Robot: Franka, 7 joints.
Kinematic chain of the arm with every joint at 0, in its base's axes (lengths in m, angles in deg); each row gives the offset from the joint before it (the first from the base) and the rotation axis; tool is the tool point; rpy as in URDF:
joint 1: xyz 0 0 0.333 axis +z
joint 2: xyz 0 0 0 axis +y
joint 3: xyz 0 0 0.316 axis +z
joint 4: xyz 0.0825 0 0 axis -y
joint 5: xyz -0.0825 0 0.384 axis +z
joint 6: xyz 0 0 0 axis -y
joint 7: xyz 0.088 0 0 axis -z
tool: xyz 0 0 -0.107 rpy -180 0 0
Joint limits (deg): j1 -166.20..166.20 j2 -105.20..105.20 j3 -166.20..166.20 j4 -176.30..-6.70 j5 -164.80..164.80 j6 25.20..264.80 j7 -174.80..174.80
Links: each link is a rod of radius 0.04 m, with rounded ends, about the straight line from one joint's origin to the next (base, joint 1, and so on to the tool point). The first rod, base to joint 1, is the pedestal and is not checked.
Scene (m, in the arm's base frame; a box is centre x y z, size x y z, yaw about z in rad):
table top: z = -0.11
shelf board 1: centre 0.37 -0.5 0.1 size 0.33 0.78 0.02 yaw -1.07
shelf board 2: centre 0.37 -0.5 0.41 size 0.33 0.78 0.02 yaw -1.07
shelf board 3: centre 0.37 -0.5 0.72 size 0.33 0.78 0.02 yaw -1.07
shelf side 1: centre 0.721 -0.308 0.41 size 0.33 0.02 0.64 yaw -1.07
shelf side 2: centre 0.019 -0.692 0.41 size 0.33 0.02 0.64 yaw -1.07
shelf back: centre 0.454 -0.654 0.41 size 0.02 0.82 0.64 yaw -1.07
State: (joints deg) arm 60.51 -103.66 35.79 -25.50 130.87 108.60 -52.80
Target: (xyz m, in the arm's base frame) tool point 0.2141 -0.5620 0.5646
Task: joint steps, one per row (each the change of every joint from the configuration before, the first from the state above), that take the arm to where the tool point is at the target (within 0.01 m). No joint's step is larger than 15 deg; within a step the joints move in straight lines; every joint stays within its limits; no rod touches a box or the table.
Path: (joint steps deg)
1: -10.80 5.09 -7.34 -13.89 0.27 4.40 0.00
2: -10.79 5.09 -7.34 -13.89 0.27 4.39 0.00
3: -10.80 5.09 -7.35 -13.90 0.27 4.40 0.00
4: -10.79 5.09 -7.34 -13.89 0.28 4.39 0.00
5: -10.80 5.09 -7.34 -13.89 0.27 4.40 0.00
6: -10.79 5.09 -7.34 -13.89 0.27 4.39 0.00
7: -10.80 5.09 -7.34 -13.89 0.27 4.40 0.00
8: -10.79 5.10 -7.35 -13.89 0.27 4.40 0.00
9: -10.80 5.09 -7.34 -13.90 0.27 4.39 0.00
10: 3.93 14.19 -4.60 10.20 -0.58 -3.05 0.00
11: 3.92 14.19 -4.60 10.19 -0.58 -3.06 0.00
12: 3.93 14.19 -4.60 10.19 -0.59 -3.06 0.00
13: 3.93 14.19 -4.61 10.19 -0.58 -3.05 0.00

